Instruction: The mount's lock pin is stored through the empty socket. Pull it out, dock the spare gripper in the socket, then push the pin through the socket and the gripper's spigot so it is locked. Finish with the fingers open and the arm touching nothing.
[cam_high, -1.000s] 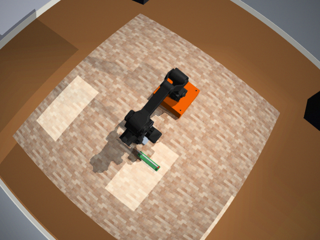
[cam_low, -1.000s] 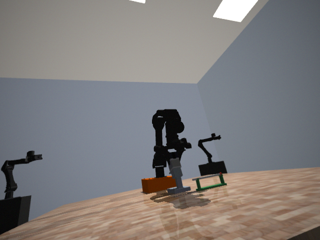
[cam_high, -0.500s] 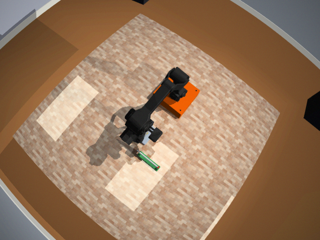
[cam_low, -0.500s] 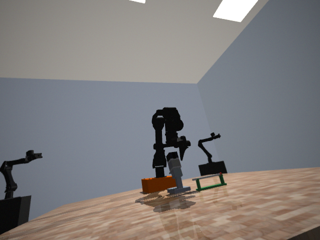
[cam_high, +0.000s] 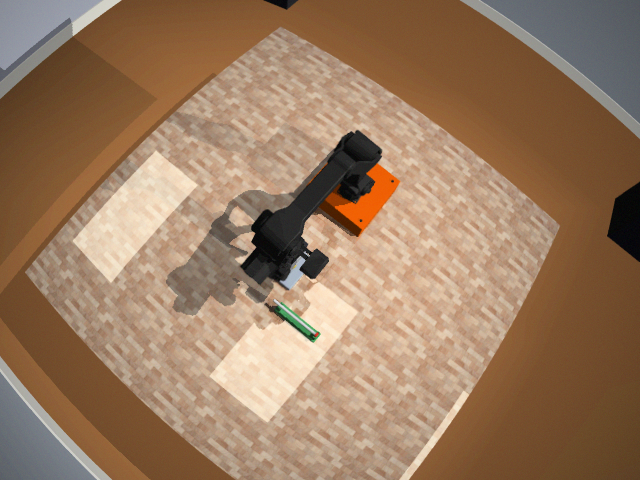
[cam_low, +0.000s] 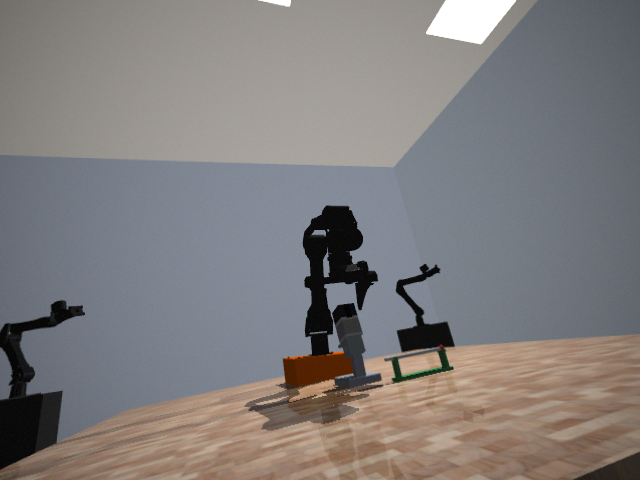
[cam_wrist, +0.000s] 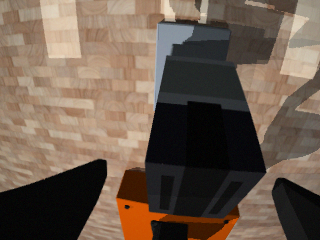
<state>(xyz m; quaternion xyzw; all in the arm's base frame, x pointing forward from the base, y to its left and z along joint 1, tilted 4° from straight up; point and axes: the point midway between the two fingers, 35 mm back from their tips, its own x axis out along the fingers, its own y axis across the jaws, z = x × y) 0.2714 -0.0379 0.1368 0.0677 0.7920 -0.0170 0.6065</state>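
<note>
My gripper tip is now 40 mm above the spare gripper and 10 mm short of it. From my gripper tip the other things lie so: green rack: 140 mm below, 120 mm ahead, 100 mm to the left; grey mount: 120 mm below, 10 mm ahead.
</note>
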